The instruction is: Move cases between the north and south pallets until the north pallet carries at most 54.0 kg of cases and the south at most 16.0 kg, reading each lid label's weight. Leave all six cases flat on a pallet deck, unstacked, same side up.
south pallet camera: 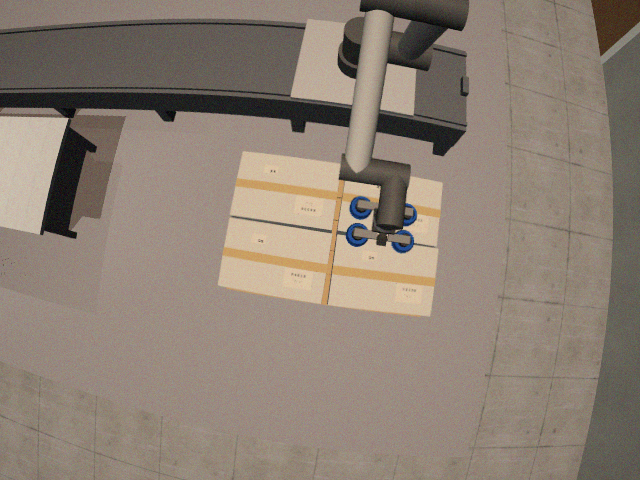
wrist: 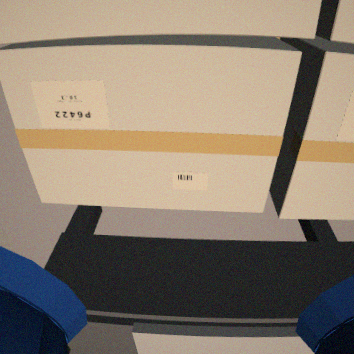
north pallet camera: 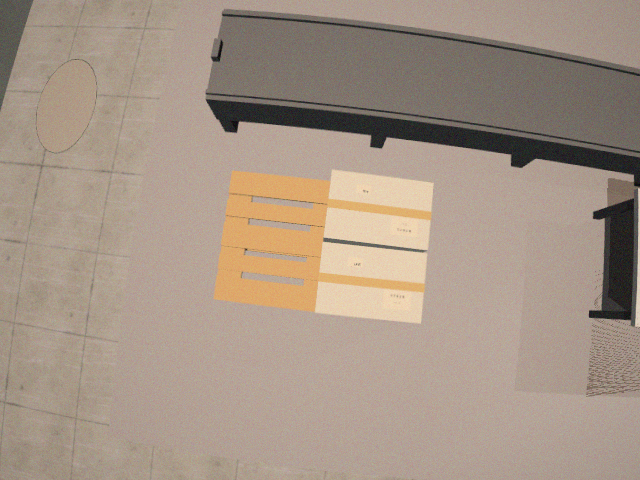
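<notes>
My vacuum gripper, with blue cups, is open. It hangs over the inner part of the south pallet's right half, holding no case. Four pale cases lie flat on the south pallet: back right, partly under my head; back left; front left; front right. The back right lid reads P6422, upside down in the wrist view; its small weight figure is unclear. Two cases lie flat on the north pallet's right half; their weights are unreadable.
The grey floor rail runs behind both pallets. The pale carriage plate and arm stand behind the south pallet. A white-topped table with dark legs stands between the pallets.
</notes>
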